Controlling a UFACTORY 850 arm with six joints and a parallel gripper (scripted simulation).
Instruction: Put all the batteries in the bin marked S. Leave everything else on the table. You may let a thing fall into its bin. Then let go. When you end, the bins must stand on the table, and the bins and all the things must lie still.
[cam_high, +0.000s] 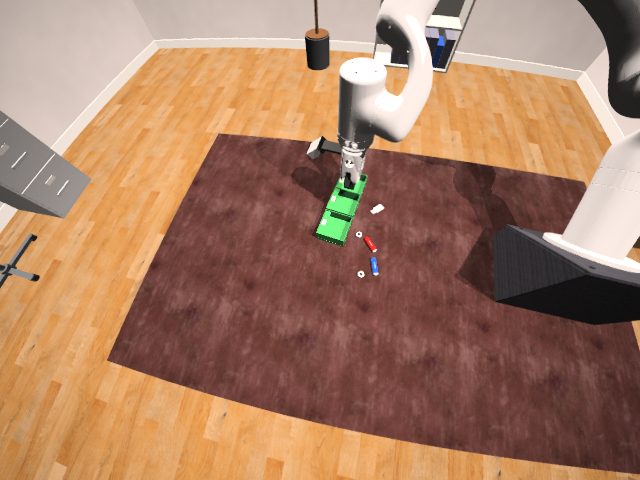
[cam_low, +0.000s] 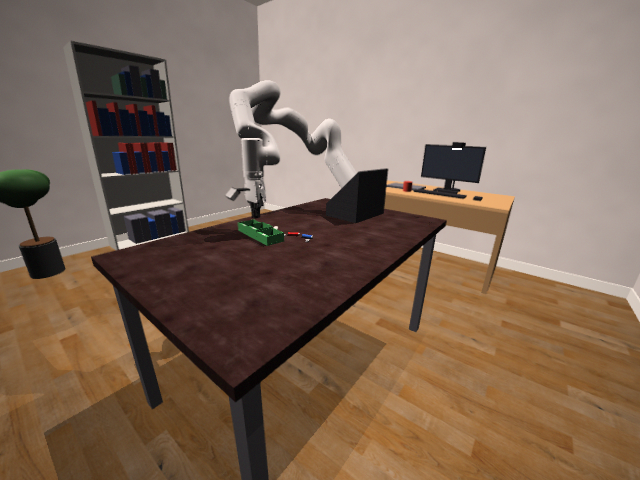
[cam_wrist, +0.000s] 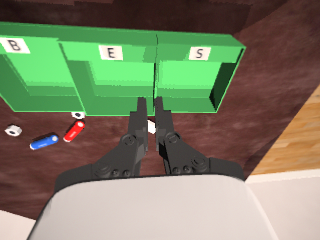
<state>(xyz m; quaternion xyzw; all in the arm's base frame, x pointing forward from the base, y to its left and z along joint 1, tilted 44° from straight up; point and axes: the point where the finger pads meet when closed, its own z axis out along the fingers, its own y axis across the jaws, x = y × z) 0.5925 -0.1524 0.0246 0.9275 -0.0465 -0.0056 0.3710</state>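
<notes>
The green bin lies 70 mm below my hand, 30 mm to the left of it and 10 mm ahead of it. The rest, counted from my hand: white block (100 mm behind, 90 mm below, 20 mm to the left); blue battery (210 mm to the left, 110 mm behind, 90 mm below); red battery (140 mm to the left, 90 mm below, 90 mm behind).
</notes>
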